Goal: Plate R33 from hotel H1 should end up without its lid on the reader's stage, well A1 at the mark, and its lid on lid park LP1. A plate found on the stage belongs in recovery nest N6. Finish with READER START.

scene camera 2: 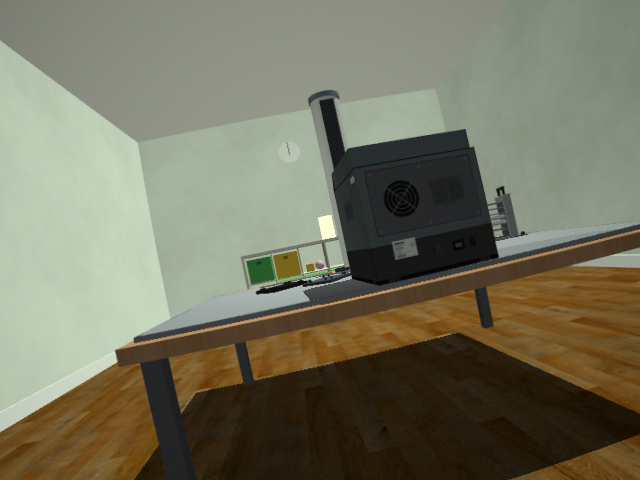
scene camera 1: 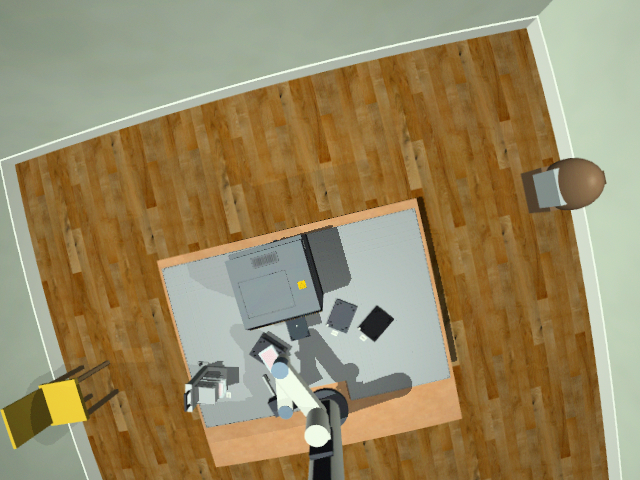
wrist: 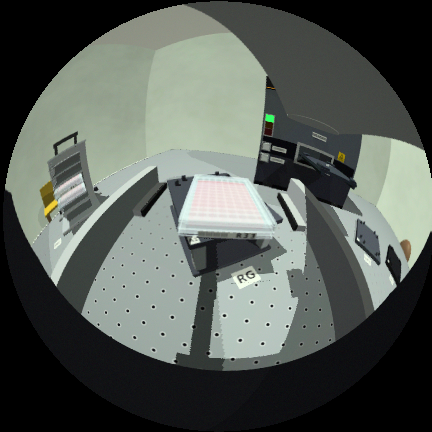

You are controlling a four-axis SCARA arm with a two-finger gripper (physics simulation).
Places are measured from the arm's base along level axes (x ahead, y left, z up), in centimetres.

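Pixels of known places: gripper, fingertip midpoint: (wrist: 222,178); arm's base, origin of the base link: (scene camera 1: 326,408).
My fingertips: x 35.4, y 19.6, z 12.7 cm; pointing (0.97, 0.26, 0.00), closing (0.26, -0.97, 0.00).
For each thing: its top centre in the pictures, then the offset to it from my fingertips. "spot": a spot on its surface instead.
- marked RG, middle of its top: (wrist: 215,187) (scene camera 1: 266,354) dx +6.9, dy +2.9, dz -4.5 cm
- reader, middle of its top: (scene camera 2: 391,153) (scene camera 1: 272,286) (wrist: 306,99) dx +46.8, dy -16.6, dz +23.4 cm
- grey pad, surface spot: (wrist: 368,241) spot: dx +14.1, dy -38.2, dz -10.4 cm
- black pad, surface spot: (wrist: 393,265) spot: dx +6.1, dy -53.2, dz -10.2 cm
- lit green lamp, middle of its top: (wrist: 269,114) dx +29.1, dy -2.8, dz +9.4 cm
A lidded plate with pink wells, its label apparently reading R33 (scene camera 1: 268,355) (wrist: 226,205), lies on the dark stand marked RG (wrist: 176,200). My gripper (wrist: 222,178) is open; its two fingers stand apart, to the left and right of the plate in the wrist view, not touching it. The reader (scene camera 1: 273,289) (scene camera 2: 413,201) (wrist: 295,135) has its dark stage (scene camera 1: 297,329) (wrist: 327,169) out at the front, with no plate seen on it. A hotel (scene camera 1: 206,384) (scene camera 2: 509,214) (wrist: 86,170) holds several plates; its label and slot names are unreadable.
A grey pad (scene camera 1: 342,315) (wrist: 368,241) and a black pad (scene camera 1: 375,323) (wrist: 393,265) lie right of the stage, their labels unreadable. The reader's front shows a lit green lamp (wrist: 270,118) and two buttons. My arm (scene camera 1: 299,390) reaches over the table beside the RG stand.
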